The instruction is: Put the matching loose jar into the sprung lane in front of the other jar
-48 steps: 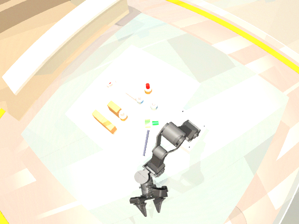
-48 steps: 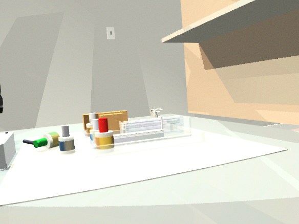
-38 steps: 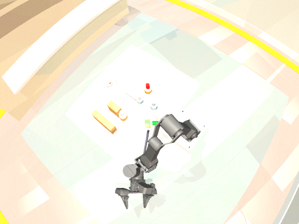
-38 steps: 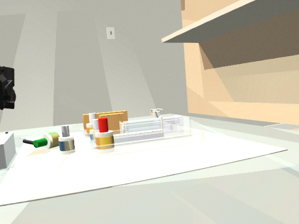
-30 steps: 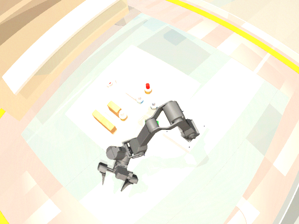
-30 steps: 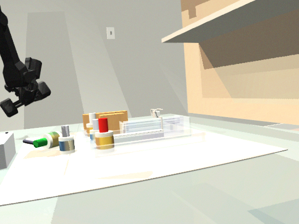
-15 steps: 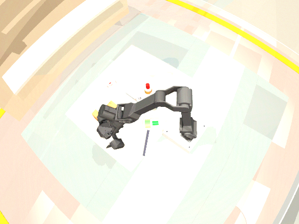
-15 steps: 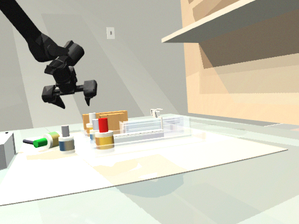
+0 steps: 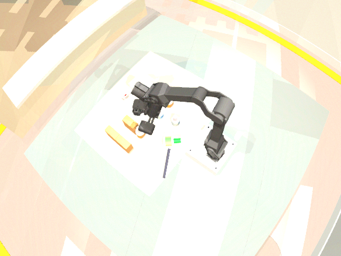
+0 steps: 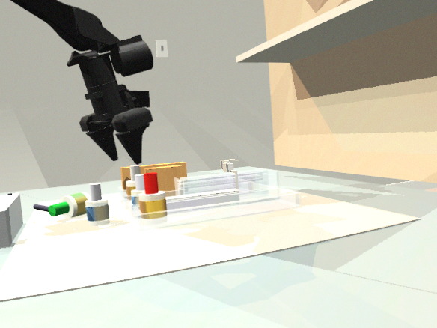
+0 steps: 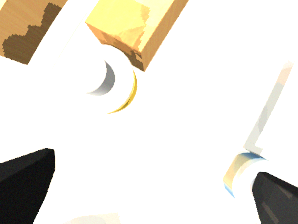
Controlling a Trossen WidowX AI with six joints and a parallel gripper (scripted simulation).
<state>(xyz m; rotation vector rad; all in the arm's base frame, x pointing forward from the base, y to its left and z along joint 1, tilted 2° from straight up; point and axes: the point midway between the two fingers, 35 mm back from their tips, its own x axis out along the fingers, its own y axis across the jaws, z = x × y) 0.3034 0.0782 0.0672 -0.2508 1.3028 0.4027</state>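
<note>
Right now my gripper tip is 16 cm short of the clear sprung lane, 8 cm above it and 4 cm to the left of it. Also, from my gripper tip: dark rod (16 cm behind, 9 cm below, 8 cm to the left).
</note>
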